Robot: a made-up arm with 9 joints. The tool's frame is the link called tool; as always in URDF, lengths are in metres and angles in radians. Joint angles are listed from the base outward.
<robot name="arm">
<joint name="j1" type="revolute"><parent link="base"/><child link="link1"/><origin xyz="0.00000 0.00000 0.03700" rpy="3.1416 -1.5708 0.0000"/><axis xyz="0 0 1"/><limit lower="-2.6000" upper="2.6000"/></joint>
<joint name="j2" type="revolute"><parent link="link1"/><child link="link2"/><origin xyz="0.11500 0.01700 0.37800" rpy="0.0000 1.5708 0.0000"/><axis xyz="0 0 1"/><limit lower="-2.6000" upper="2.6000"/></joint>
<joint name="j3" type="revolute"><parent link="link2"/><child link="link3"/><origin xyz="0.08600 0.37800 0.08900" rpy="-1.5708 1.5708 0.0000"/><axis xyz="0 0 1"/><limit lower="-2.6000" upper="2.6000"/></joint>
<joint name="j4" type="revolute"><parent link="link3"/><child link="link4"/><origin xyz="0.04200 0.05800 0.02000" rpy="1.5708 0.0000 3.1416"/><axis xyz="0 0 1"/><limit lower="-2.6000" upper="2.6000"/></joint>
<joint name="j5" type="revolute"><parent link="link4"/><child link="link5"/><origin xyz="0.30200 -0.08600 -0.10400" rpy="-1.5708 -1.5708 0.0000"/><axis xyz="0 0 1"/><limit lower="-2.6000" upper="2.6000"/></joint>
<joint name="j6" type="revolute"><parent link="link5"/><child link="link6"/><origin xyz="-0.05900 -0.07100 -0.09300" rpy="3.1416 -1.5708 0.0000"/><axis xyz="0 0 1"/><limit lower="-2.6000" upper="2.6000"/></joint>
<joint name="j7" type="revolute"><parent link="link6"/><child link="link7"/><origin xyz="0.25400 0.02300 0.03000" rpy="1.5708 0.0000 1.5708"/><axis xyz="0 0 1"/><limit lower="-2.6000" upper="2.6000"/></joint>
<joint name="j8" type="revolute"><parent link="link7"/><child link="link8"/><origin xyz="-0.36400 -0.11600 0.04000" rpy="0.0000 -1.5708 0.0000"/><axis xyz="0 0 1"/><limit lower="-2.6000" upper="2.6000"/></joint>
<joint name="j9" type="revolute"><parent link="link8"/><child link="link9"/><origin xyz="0.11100 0.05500 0.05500" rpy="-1.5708 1.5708 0.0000"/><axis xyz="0 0 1"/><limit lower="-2.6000" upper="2.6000"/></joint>
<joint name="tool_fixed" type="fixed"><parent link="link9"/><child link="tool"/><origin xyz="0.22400 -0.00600 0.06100" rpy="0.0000 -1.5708 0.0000"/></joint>
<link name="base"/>
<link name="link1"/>
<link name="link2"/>
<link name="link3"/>
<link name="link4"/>
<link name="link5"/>
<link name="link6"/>
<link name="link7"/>
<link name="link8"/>
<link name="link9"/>
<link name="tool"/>
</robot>
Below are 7 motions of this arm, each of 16 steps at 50 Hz.
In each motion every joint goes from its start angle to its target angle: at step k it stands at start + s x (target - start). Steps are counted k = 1, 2, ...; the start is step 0. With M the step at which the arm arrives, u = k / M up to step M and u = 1 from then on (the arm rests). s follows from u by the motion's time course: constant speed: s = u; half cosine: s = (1 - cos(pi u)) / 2; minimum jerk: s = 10 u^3 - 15 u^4 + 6 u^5.
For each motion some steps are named. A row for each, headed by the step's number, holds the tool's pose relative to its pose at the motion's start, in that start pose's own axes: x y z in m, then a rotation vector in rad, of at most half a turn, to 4 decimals.
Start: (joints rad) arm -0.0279 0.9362 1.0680 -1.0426 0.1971 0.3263 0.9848 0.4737 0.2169
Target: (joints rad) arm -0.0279 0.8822 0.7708 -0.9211 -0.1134 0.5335 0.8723 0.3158 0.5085
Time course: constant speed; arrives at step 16
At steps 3, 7, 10, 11, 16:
3: 0.0056 -0.0089 0.0048 0.1452 0.0698 -0.0942
7: 0.0163 -0.0210 0.0131 0.3297 0.1644 -0.2274
10: 0.0272 -0.0311 0.0204 0.4602 0.2363 -0.3337
11: 0.0314 -0.0347 0.0229 0.5020 0.2603 -0.3703
16: 0.0565 -0.0556 0.0346 0.6969 0.3813 -0.5635

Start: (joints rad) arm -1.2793 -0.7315 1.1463 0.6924 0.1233 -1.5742 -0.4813 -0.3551 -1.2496
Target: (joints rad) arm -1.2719 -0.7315 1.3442 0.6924 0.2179 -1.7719 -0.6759 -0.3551 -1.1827
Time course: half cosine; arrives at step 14
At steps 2, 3, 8, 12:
2: -0.0101 0.0000 -0.0006 -0.0001 0.0151 -0.0020
3: -0.0222 0.0002 -0.0012 0.0000 0.0335 -0.0043
8: -0.1221 0.0078 -0.0035 0.0089 0.1939 -0.0176
12: -0.1868 0.0186 -0.0020 0.0234 0.3071 -0.0206

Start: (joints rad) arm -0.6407 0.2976 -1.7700 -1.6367 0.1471 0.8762 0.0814 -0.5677 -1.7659
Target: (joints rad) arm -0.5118 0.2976 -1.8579 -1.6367 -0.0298 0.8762 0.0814 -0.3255 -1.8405
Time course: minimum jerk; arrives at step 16
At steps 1, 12, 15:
1: 0.0002 -0.0001 0.0001 -0.0003 -0.0005 0.0000
12: 0.0923 -0.0229 0.0335 -0.1157 -0.2116 -0.0038
15: 0.1023 -0.0257 0.0386 -0.1290 -0.2354 -0.0049

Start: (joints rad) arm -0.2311 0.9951 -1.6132 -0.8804 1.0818 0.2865 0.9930 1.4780 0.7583
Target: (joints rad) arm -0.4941 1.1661 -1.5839 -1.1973 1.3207 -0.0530 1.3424 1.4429 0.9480
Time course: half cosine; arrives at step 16
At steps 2, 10, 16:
2: -0.0030 -0.0011 0.0013 -0.0010 0.0137 0.0203
10: -0.0764 -0.0411 0.0143 -0.0432 0.1679 0.4005
16: -0.1181 -0.0771 0.0124 -0.0805 0.1859 0.5920

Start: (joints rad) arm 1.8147 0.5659 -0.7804 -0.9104 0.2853 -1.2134 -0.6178 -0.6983 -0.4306
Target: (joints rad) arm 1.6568 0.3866 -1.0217 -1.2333 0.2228 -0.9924 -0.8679 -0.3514 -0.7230
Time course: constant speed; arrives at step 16
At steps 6, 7, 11, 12, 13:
6: 0.0667 0.0082 0.1112 -0.2502 -0.1256 0.2361
7: 0.0763 0.0125 0.1301 -0.2923 -0.1472 0.2743
11: 0.1096 0.0383 0.2053 -0.4611 -0.2356 0.4239
12: 0.1165 0.0468 0.2238 -0.5032 -0.2581 0.4605
13: 0.1227 0.0560 0.2421 -0.5453 -0.2808 0.4969

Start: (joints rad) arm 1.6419 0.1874 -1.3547 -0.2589 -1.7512 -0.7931 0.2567 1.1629 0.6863
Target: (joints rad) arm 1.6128 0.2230 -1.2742 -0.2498 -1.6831 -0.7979 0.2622 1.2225 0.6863
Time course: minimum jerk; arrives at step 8
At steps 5, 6, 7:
5: 0.0139 0.0215 -0.0361 -0.0531 -0.0487 -0.0174
6: 0.0179 0.0264 -0.0447 -0.0658 -0.0596 -0.0223
7: 0.0200 0.0289 -0.0490 -0.0722 -0.0651 -0.0249

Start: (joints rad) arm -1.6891 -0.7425 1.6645 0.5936 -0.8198 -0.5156 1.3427 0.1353 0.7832
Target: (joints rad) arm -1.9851 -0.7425 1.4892 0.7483 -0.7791 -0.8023 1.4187 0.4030 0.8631
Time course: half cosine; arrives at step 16
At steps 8, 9, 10, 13, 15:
8: 0.0419 -0.0392 0.0127 0.1107 0.1574 0.2849
9: 0.0498 -0.0466 0.0147 0.1303 0.1878 0.3407
10: 0.0574 -0.0536 0.0165 0.1484 0.2169 0.3944
13: 0.0754 -0.0705 0.0201 0.1892 0.2861 0.5231
15: 0.0814 -0.0761 0.0212 0.2018 0.3090 0.5660

